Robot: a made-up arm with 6 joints.
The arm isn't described. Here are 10 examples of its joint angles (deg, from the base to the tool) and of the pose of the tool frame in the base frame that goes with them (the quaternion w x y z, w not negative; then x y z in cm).
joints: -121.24 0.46 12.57 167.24 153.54 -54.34
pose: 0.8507 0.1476 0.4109 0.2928 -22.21 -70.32 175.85
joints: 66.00 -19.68 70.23 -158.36 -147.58 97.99
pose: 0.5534 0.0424 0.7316 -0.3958 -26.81 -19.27 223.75
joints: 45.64 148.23 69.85 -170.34 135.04 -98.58
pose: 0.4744 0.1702 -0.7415 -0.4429 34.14 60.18 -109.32
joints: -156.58 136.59 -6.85 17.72 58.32 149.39
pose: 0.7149 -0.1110 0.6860 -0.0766 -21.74 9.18 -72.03
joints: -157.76 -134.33 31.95 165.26 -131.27 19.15
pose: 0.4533 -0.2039 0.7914 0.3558 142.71 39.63 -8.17
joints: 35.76 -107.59 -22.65 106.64 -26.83 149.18
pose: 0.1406 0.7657 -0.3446 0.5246 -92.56 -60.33 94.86
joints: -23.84 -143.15 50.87 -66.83 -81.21 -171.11
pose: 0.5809 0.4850 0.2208 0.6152 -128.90 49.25 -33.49
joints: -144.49 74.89 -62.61 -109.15 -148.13 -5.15
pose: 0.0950 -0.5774 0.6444 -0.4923 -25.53 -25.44 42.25
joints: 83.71 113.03 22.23 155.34 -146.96 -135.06
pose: 0.7965 -0.0805 -0.5467 0.2456 -4.93 103.90 -62.30
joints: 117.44 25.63 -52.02 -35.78 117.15 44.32
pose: 0.7677 -0.0381 -0.4150 0.4867 -10.46 51.68 72.51
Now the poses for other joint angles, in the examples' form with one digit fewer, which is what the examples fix.
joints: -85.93 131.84 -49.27 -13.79 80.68 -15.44
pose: 0.337 0.512 0.539 -0.577 -17.0 -6.0 -12.1
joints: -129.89 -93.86 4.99 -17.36 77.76 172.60
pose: 0.828 0.091 0.021 0.553 57.7 95.7 118.2
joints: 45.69 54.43 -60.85 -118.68 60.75 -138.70
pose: 0.324 0.681 -0.497 -0.430 21.5 34.3 53.3
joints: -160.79 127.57 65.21 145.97 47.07 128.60
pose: 0.306 -0.760 0.379 0.429 -113.9 -55.4 -72.0
